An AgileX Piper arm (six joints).
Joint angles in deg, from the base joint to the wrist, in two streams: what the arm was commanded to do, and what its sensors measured. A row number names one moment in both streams.
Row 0, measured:
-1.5 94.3 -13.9 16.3 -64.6 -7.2
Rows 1 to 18, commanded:
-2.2 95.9 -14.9 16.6 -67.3 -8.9
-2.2 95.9 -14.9 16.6 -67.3 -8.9
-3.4 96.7 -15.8 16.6 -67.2 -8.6
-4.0 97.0 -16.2 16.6 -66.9 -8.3
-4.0 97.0 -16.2 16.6 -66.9 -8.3
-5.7 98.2 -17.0 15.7 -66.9 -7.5
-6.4 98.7 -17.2 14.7 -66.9 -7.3
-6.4 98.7 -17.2 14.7 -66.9 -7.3
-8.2 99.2 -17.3 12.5 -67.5 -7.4
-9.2 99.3 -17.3 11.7 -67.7 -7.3
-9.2 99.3 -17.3 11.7 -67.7 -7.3
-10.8 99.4 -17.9 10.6 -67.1 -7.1
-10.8 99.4 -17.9 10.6 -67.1 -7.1
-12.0 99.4 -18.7 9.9 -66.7 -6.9
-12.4 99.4 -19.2 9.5 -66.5 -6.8
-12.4 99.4 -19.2 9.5 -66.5 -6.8
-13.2 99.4 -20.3 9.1 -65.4 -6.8
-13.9 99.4 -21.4 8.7 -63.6 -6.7
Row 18, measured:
-12.7 99.6 -19.6 8.8 -64.7 -7.1
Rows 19 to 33, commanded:
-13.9 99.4 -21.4 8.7 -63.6 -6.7
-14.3 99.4 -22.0 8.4 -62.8 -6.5
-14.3 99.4 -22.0 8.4 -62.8 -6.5
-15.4 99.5 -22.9 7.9 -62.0 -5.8
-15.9 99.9 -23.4 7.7 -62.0 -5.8
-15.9 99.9 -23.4 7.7 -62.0 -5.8
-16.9 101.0 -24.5 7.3 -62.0 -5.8
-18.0 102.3 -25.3 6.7 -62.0 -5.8
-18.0 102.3 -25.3 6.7 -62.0 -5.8
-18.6 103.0 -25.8 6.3 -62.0 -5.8
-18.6 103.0 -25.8 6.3 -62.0 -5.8
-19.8 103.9 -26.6 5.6 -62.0 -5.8
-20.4 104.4 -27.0 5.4 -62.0 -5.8
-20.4 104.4 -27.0 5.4 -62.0 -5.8
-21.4 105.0 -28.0 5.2 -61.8 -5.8
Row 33, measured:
-20.0 104.4 -26.4 6.1 -61.8 -5.9
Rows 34 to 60, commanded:
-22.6 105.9 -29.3 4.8 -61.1 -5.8
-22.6 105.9 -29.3 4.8 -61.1 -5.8
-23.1 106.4 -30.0 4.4 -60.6 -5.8
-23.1 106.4 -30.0 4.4 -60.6 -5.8
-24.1 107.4 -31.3 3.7 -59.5 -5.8
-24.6 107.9 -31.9 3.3 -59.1 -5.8
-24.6 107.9 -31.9 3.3 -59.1 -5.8
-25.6 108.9 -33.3 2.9 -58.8 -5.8
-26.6 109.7 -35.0 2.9 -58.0 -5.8
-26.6 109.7 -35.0 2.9 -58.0 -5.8
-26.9 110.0 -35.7 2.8 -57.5 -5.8
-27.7 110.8 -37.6 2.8 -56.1 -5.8
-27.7 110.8 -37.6 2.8 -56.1 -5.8
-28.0 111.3 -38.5 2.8 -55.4 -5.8
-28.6 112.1 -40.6 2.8 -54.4 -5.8
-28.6 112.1 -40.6 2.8 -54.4 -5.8
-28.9 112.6 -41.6 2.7 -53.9 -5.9
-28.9 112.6 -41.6 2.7 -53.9 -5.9
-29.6 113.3 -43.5 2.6 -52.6 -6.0
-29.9 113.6 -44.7 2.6 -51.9 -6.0
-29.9 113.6 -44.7 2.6 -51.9 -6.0
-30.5 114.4 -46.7 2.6 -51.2 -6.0
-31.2 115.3 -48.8 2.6 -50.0 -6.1
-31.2 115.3 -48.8 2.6 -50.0 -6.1
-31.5 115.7 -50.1 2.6 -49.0 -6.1
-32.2 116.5 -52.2 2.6 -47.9 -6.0
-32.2 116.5 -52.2 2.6 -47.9 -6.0
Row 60, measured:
-31.5 115.7 -48.9 4.3 -49.0 -5.8
